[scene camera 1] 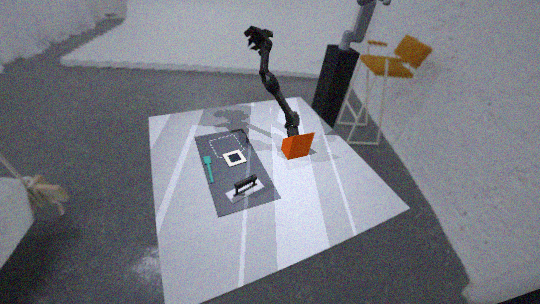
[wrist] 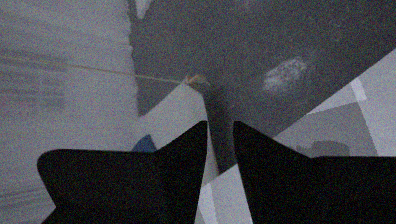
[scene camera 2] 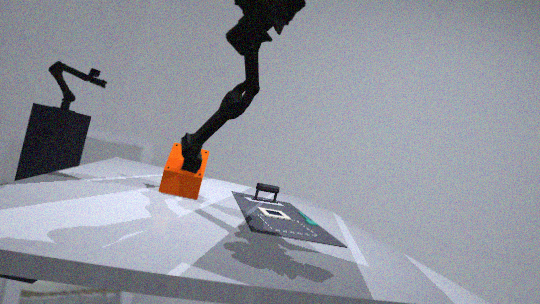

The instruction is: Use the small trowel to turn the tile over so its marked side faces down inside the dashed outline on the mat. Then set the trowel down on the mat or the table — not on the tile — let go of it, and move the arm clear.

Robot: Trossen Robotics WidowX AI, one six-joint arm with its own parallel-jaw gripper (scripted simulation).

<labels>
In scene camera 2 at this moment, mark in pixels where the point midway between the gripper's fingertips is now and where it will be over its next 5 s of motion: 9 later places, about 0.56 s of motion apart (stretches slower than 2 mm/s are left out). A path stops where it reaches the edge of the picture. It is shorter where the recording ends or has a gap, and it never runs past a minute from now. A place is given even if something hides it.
My gripper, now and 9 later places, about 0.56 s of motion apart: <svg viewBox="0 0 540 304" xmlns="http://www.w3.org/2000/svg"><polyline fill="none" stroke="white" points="274,36 268,24 254,11 245,13 246,30 258,77 290,135 325,189 348,222 355,228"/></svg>
</labels>
